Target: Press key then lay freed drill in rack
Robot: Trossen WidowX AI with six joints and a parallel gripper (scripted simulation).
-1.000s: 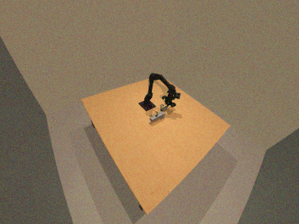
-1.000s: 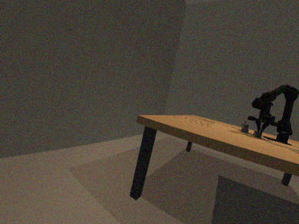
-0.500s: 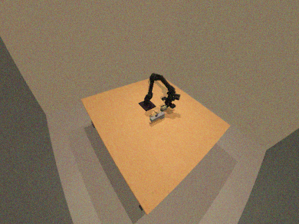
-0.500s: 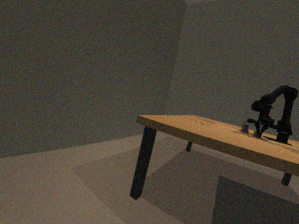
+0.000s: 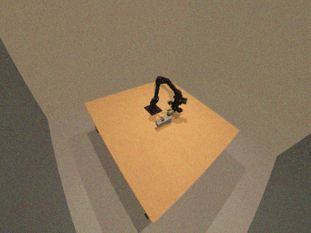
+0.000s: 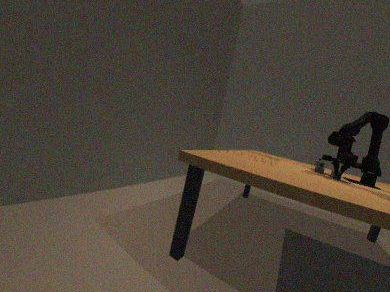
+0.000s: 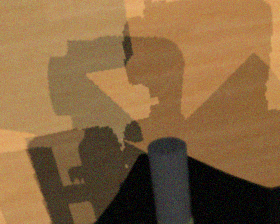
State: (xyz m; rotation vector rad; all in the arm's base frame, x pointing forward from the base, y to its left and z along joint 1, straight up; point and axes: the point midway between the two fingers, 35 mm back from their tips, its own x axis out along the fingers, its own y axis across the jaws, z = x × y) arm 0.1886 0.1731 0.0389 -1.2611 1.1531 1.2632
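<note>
The drill lies 40 mm to the right of my gripper tip and 30 mm above it. From my gripper tip the other things lie so: pale grey block 90 mm ahead, 210 mm to the right, 30 mm above; dark frame 50 mm to the right, 10 mm above.
</note>
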